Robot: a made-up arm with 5 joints. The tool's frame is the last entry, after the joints.
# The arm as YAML. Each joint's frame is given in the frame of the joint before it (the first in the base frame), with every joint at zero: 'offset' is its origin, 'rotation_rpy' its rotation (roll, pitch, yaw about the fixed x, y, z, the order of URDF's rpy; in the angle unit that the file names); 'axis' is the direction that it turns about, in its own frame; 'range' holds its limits. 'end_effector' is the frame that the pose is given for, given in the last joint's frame.
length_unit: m
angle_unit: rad
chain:
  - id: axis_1
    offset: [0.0, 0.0, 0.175]
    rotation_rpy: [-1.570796, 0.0, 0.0]
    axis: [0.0, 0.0, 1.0]
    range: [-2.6, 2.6]
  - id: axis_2
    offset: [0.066, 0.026, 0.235]
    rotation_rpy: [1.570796, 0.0, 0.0]
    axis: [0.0, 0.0, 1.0]
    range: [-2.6, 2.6]
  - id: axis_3
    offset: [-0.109, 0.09, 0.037]
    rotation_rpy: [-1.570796, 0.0, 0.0]
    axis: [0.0, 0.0, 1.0]
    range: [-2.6, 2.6]
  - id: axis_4
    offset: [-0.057, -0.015, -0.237]
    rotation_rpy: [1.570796, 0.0, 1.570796]
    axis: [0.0, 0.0, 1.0]
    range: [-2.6, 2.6]
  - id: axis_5
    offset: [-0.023, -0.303, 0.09]
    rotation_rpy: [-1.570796, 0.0, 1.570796]
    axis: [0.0, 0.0, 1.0]
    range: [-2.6, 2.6]
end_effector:
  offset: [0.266, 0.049, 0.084]
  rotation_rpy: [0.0, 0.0, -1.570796]
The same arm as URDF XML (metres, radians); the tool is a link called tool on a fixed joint. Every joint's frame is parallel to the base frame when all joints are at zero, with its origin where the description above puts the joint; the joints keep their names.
<robot name="arm">
<link name="base_link"/>
<link name="link1"/>
<link name="link2"/>
<link name="link3"/>
<link name="link4"/>
<link name="link5"/>
<link name="tool"/>
<joint name="axis_1" type="revolute"><parent link="base_link"/><child link="link1"/><origin xyz="0 0 0.175"/><axis xyz="0 1 0"/><limit lower="-2.6" upper="2.6"/></joint>
<joint name="axis_2" type="revolute"><parent link="link1"/><child link="link2"/><origin xyz="0.066 0.235 -0.026"/><axis xyz="0 0 1"/><limit lower="-2.6" upper="2.6"/></joint>
<joint name="axis_3" type="revolute"><parent link="link2"/><child link="link3"/><origin xyz="-0.109 0.09 0.037"/><axis xyz="0 1 0"/><limit lower="-2.6" upper="2.6"/></joint>
<joint name="axis_4" type="revolute"><parent link="link3"/><child link="link4"/><origin xyz="-0.057 -0.237 0.015"/><axis xyz="1 0 0"/><limit lower="-2.6" upper="2.6"/></joint>
<joint name="axis_5" type="revolute"><parent link="link4"/><child link="link5"/><origin xyz="0.09 -0.303 0.023"/><axis xyz="0 0 1"/><limit lower="-2.6" upper="2.6"/></joint>
<joint name="tool_joint" type="fixed"><parent link="link5"/><child link="tool"/><origin xyz="-0.049 0.266 0.084" rpy="0 0 0"/></joint>
</robot>

